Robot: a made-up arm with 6 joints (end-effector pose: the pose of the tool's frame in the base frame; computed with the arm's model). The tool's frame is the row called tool. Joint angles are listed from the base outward.
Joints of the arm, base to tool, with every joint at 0 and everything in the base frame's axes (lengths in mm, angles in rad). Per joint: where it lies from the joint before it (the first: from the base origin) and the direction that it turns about. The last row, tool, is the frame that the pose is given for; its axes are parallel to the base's.
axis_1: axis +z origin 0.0 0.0 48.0
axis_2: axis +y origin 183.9 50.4 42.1
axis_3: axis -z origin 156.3 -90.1 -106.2
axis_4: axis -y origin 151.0 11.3 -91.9
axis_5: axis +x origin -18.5 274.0 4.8
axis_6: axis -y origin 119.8 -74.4 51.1
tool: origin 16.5 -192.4 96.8
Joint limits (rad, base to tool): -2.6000..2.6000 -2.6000..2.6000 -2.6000..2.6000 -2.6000..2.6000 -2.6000..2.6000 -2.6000..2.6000
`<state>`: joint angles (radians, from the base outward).
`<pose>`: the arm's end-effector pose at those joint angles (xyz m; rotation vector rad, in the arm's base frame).
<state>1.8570 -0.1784 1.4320 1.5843 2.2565 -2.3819</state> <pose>0.0479 0.9059 0.1709 -0.9490 0.0407 2.4782</pose>
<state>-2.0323 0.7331 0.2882 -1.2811 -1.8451 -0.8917</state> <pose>0.0240 -0.5637 -0.6067 0.7296 2.3326 0.3762</pose>
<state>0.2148 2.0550 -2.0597 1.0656 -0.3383 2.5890</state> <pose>0.0192 0.0465 0.0772 0.7613 -1.1600 -1.6677</pose>
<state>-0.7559 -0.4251 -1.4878 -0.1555 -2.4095 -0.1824</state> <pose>0.1222 0.3021 -0.2041 -2.6914 -0.8779 0.0431</pose>
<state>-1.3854 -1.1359 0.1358 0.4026 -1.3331 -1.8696</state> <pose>0.2000 -0.2125 0.5091 0.5875 0.1173 -2.7178</pose>
